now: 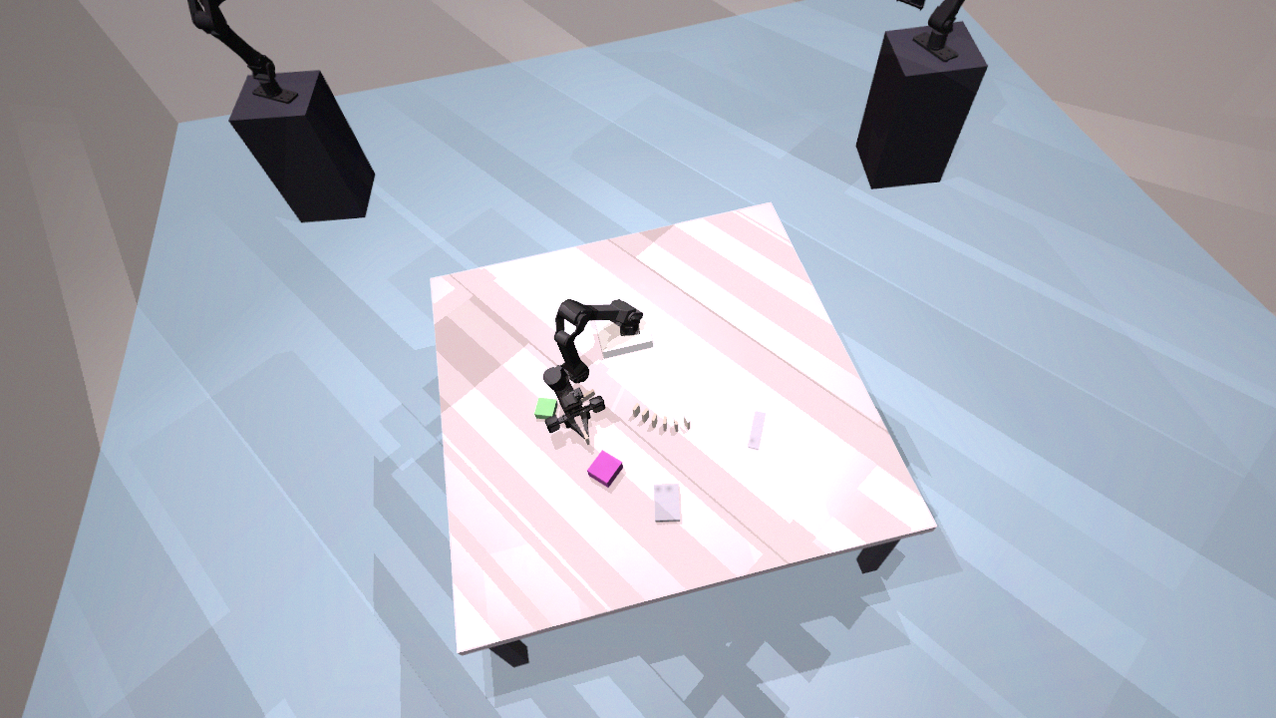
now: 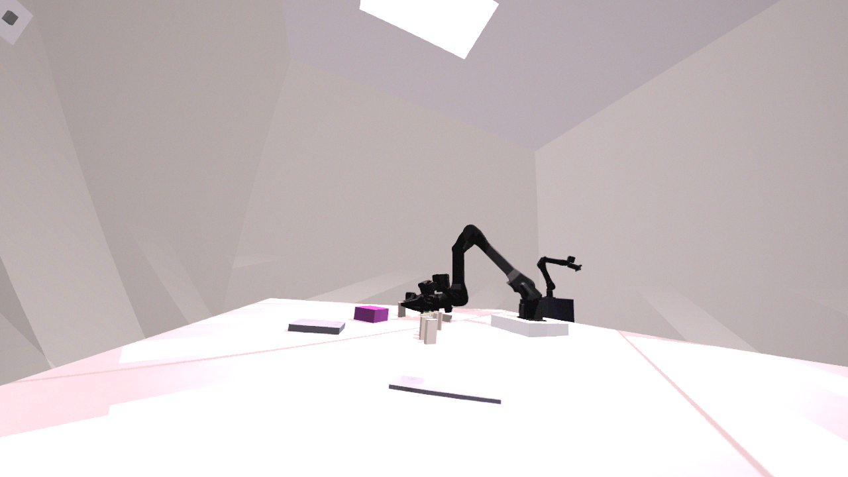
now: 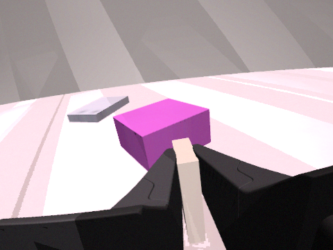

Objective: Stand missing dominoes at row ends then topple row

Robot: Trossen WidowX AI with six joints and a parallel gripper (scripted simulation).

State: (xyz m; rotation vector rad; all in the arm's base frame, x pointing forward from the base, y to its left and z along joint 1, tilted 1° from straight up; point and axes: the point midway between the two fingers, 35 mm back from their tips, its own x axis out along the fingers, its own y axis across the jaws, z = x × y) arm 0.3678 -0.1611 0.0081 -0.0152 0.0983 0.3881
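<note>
Right now the magenta block is 9 cm ahead of my gripper tip, 5 cm to the left of it and 3 cm below it. The rest, counted from my gripper tip: flat plate: 21 cm ahead, 22 cm to the left, 4 cm below; then flat strip: 51 cm to the left, 5 cm below; then green block: 13 cm behind, 13 cm to the right, 4 cm below.
</note>
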